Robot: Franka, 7 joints.
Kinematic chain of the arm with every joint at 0, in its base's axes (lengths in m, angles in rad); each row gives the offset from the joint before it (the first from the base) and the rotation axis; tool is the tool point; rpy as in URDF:
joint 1: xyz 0 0 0.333 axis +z
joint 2: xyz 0 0 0 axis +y
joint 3: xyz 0 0 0.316 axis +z
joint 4: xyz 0.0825 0 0 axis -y
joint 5: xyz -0.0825 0 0.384 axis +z
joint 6: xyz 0 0 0 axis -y
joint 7: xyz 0.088 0 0 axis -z
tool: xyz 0 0 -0.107 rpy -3.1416 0 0
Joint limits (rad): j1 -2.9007..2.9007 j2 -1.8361..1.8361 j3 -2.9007..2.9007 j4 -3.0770..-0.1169 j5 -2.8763..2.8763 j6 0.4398..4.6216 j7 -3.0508..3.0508
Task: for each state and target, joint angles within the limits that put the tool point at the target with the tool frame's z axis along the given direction. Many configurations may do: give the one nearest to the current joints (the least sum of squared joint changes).
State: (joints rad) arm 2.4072 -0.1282 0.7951 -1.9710 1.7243 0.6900 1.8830
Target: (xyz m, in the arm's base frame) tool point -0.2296 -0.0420 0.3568 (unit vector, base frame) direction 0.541 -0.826 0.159
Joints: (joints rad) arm 2.2306 -0.4448 0.6047 -2.7944 0.9261 0.7267 1.8830
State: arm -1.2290 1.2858 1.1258 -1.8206 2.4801 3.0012 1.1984
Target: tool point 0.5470 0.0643 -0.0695 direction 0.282 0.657 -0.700
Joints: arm -0.6703 1.8113 1.0838 -1.1525 2.4700 3.6763 1.1984
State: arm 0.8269 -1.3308 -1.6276 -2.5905 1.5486 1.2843 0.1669
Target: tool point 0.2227 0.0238 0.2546 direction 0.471 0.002 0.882
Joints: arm 1.1450 -1.2079 -2.3545 -3.0681 1.2435 1.4169 0.1669
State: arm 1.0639 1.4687 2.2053 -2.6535 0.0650 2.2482 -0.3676
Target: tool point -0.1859 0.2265 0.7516 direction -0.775 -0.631 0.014
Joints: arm 0.7390 1.5829 2.5333 -2.3222 -0.0630 2.3546 -0.3676
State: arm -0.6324 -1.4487 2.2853 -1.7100 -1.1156 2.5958 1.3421
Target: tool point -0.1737 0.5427 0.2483 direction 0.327 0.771 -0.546
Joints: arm -0.2413 -0.7530 1.9364 -2.0844 -1.6095 3.1038 1.3421
